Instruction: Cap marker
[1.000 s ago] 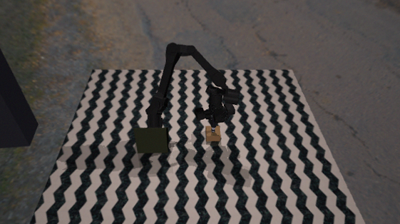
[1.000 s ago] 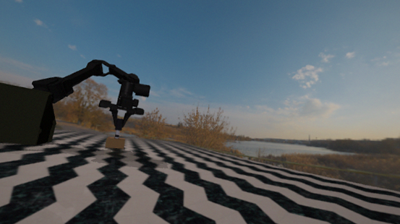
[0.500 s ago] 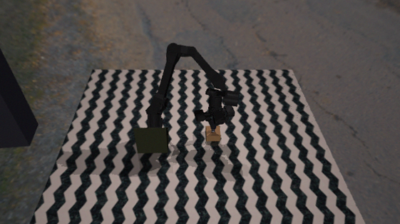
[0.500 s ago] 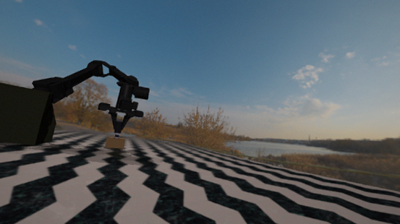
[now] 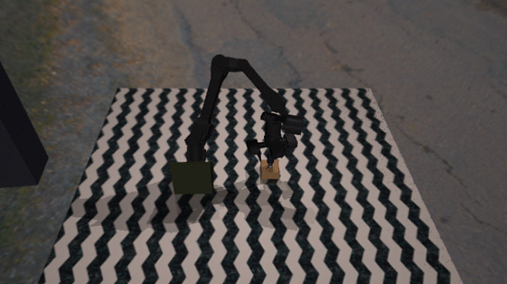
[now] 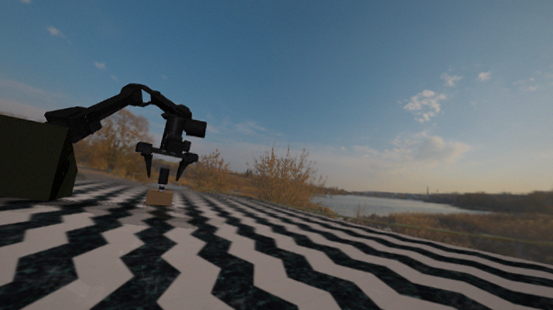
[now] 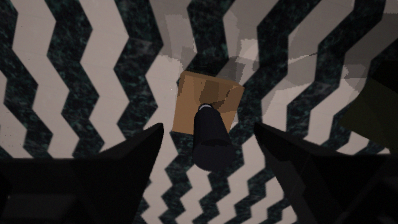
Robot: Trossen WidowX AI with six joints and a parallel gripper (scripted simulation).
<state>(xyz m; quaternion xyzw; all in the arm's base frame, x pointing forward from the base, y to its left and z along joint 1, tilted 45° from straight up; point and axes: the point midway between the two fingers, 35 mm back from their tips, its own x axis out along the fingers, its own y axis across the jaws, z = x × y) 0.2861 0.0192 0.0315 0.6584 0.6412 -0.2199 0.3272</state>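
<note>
The dark cap lies 1 cm above my gripper tip. The rest, counted from my gripper tip: holder block 6 cm below.
</note>
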